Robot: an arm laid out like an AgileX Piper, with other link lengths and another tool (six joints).
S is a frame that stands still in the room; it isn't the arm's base.
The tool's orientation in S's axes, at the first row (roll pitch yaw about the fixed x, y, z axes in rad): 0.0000, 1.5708, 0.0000
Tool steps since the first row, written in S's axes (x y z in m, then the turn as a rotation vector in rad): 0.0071, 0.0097, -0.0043, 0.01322, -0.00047, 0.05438; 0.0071, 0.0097, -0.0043, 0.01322, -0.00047, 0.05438; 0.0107, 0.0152, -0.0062, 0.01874, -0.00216, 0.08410; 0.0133, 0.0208, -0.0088, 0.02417, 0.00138, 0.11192; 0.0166, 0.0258, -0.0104, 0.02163, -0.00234, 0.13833; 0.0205, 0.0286, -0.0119, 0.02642, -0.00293, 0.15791
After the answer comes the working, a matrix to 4 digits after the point.
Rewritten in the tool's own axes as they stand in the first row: 0.0043, 0.0097, 0.0071, -0.05438, -0.00047, 0.01322; 0.0043, 0.0097, 0.0071, -0.05438, -0.00047, 0.01322; 0.0062, 0.0152, 0.0107, -0.08410, -0.00216, 0.01874; 0.0088, 0.0208, 0.0133, -0.11192, 0.00138, 0.02417; 0.0104, 0.0258, 0.0166, -0.13833, -0.00234, 0.02163; 0.0119, 0.0286, 0.0205, -0.15791, -0.00293, 0.02642
The tool's axes in the first row as the columns of a matrix, in S's axes (rounded; the answer above uses it unrounded):
0.0000, 0.0000, 1.0000
0.0000, 1.0000, 0.0000
-1.0000, 0.0000, 0.0000

